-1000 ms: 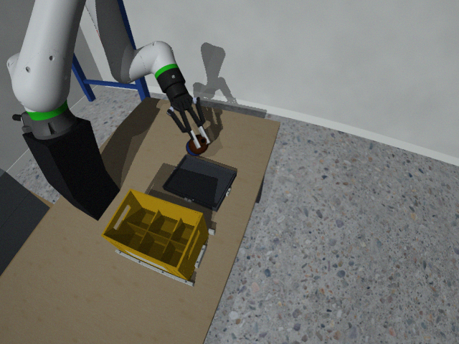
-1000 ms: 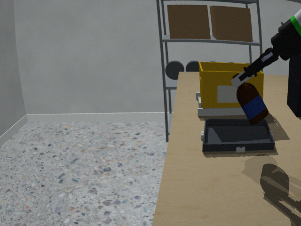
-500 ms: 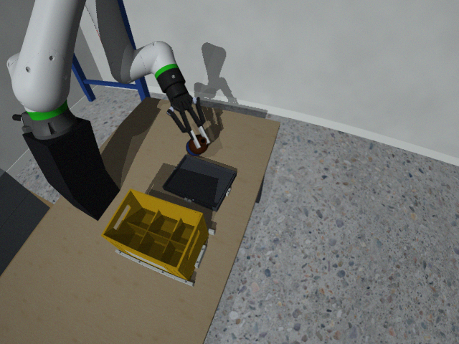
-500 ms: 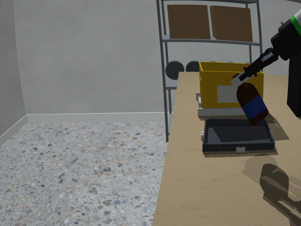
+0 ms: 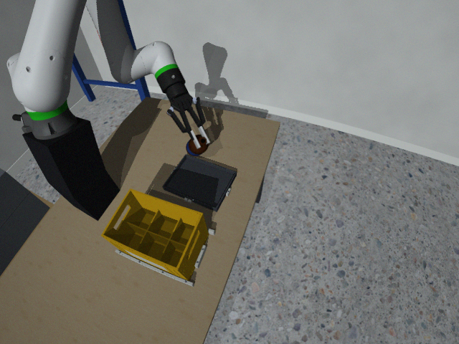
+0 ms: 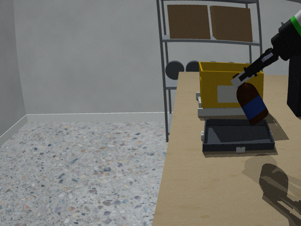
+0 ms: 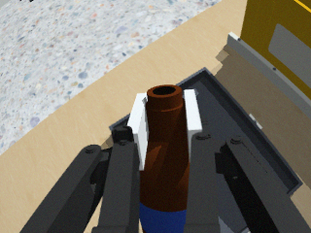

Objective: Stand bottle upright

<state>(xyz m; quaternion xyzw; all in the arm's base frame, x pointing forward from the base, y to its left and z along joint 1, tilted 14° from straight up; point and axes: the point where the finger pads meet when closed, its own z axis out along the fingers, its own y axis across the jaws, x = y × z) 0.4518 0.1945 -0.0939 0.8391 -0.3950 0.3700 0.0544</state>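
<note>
My hand is 50 mm above the brown bottle, 20 mm to the right of it and 20 mm past it. Round my hand: dark grey tray (200 mm below, 50 mm to the right, 10 mm behind); then yellow crate (340 mm to the right, 130 mm below, 70 mm behind).
</note>
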